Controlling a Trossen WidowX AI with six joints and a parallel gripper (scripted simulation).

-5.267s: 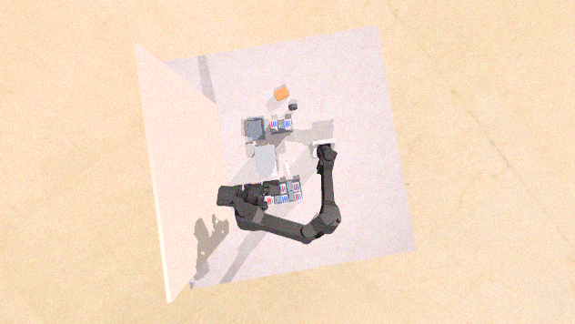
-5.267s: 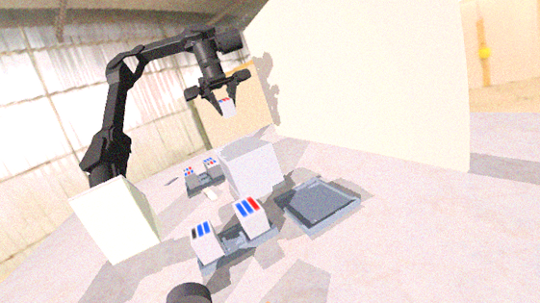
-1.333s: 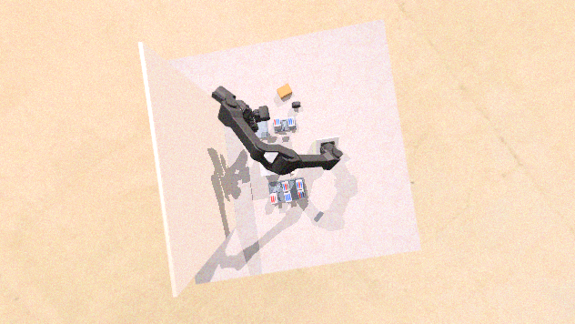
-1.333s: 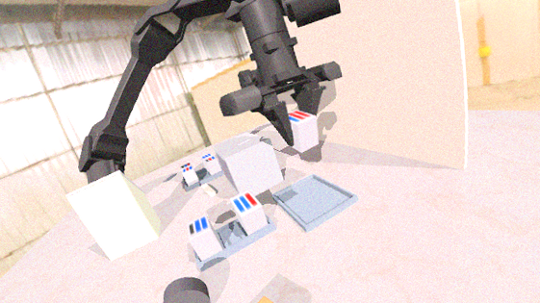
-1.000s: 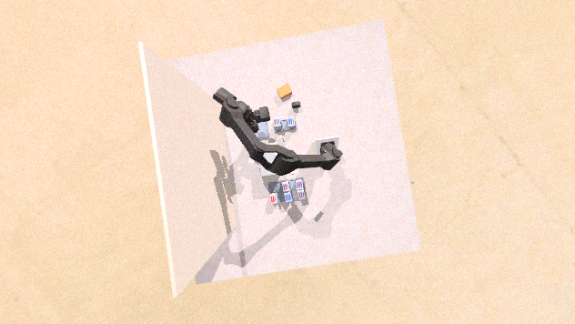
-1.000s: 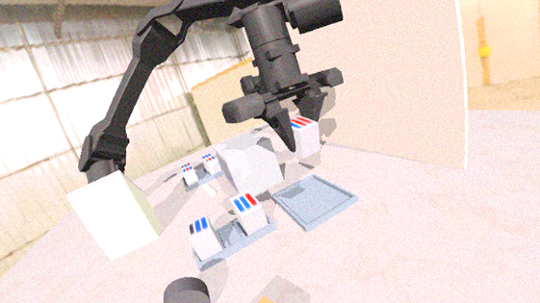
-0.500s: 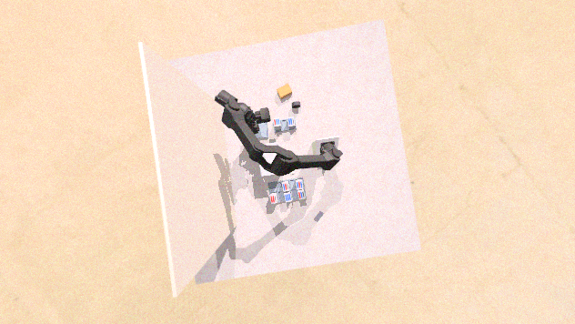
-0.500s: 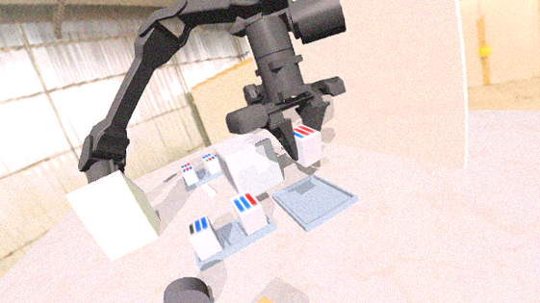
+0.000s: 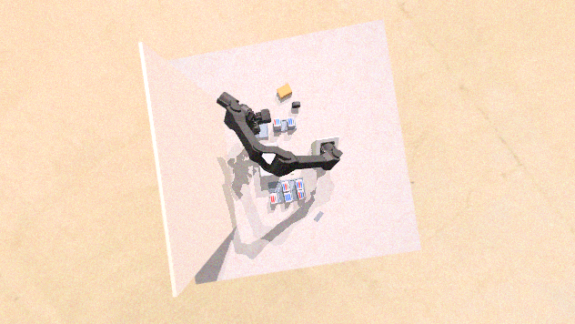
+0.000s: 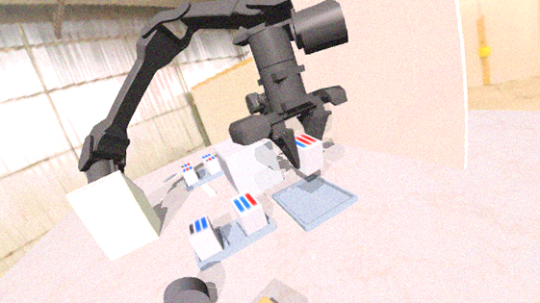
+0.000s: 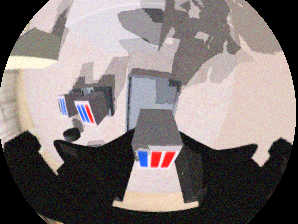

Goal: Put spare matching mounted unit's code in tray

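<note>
Right now the flat grey tray is 70 mm below my gripper tip and 10 mm behind it. The rest, counted from my gripper tip: big white block (210 mm to the left, 50 mm behind, 20 mm below); then dark cylinder (230 mm behind, 80 mm to the right, 50 mm below); then white spare cube (30 mm above).
</note>
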